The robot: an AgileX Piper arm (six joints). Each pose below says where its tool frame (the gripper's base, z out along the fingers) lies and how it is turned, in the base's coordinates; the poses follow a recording.
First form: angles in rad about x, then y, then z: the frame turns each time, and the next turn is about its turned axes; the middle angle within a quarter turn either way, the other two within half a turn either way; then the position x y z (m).
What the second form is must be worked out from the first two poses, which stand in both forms.
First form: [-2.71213, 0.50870, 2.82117, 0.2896, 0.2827, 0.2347]
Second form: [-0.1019, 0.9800, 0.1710, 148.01, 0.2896, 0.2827, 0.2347]
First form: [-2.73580, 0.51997, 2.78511, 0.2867, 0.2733, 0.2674]
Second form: [-0.1218, 0.9807, 0.1532, 147.20, 0.2867, 0.2733, 0.2674]
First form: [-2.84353, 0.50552, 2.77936, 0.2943, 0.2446, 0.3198]
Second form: [-0.1412, 0.9849, 0.1006, 148.77, 0.2943, 0.2446, 0.3198]
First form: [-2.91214, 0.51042, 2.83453, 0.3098, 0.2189, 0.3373]
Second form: [-0.1228, 0.9897, 0.0737, 149.29, 0.3098, 0.2189, 0.3373]
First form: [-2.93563, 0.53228, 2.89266, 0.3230, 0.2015, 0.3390]
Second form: [-0.0959, 0.9930, 0.0685, 148.44, 0.3230, 0.2015, 0.3390]
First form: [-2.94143, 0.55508, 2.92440, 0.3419, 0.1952, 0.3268]
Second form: [-0.0797, 0.9944, 0.0688, 147.31, 0.3419, 0.1952, 0.3268]
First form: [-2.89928, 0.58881, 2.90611, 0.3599, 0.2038, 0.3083]
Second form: [-0.0805, 0.9931, 0.0849, 145.13, 0.3599, 0.2038, 0.3083]
